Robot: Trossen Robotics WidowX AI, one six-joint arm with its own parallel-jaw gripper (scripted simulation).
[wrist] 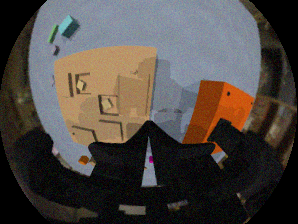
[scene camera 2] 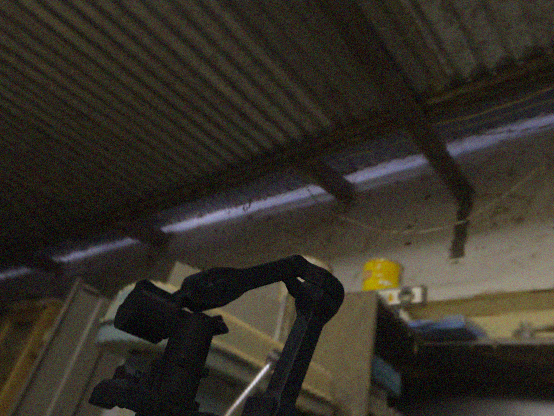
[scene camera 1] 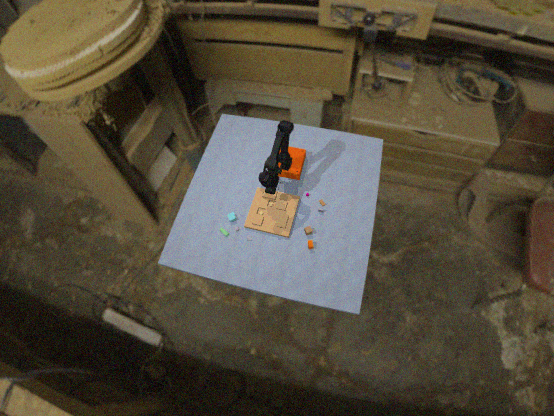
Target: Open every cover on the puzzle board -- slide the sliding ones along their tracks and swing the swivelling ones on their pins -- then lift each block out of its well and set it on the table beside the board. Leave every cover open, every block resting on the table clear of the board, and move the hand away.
Observation:
My gripper is shut, with nothing in its grasp. Also in view: a tan puzzle board.

